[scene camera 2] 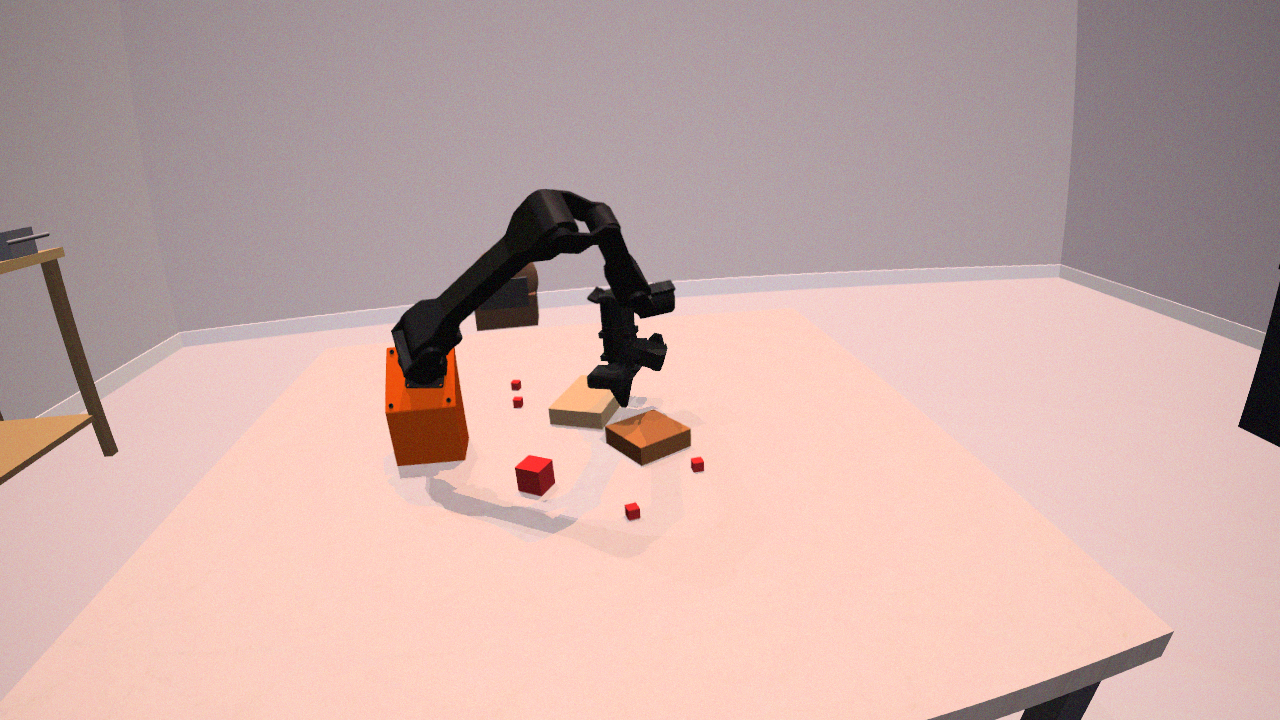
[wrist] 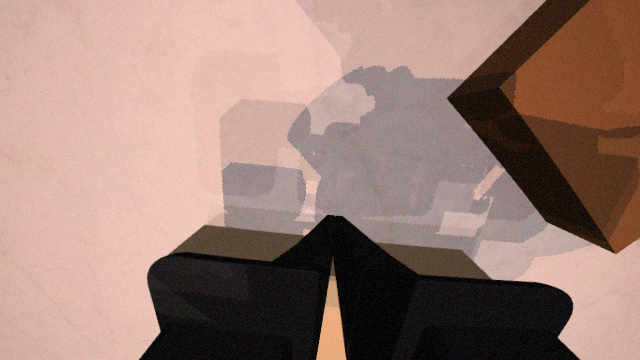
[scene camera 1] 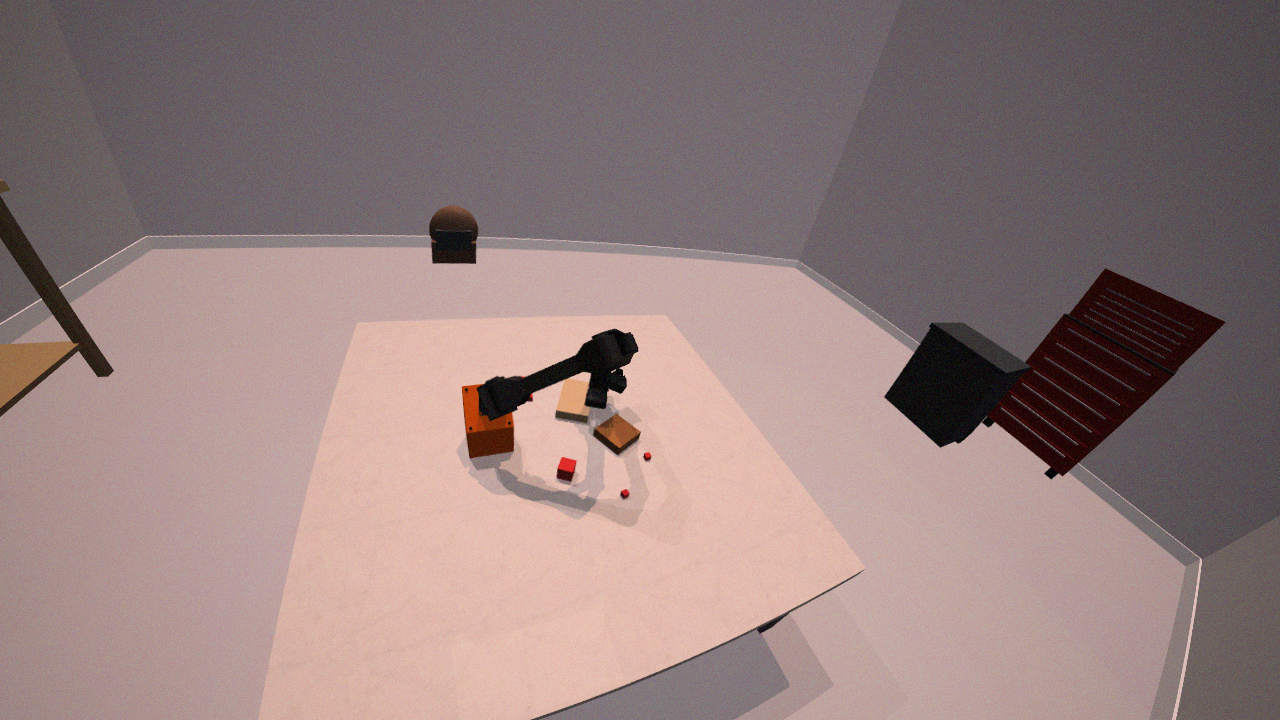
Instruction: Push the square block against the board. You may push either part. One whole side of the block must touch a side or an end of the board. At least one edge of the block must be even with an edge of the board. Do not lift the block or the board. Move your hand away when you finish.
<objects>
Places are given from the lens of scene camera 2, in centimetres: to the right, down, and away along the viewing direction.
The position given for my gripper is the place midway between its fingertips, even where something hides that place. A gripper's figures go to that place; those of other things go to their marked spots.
my gripper [scene camera 2: 624, 406]: -3, 8, 114
tan board [scene camera 2: 579, 406]: -10, 8, 109
</objects>
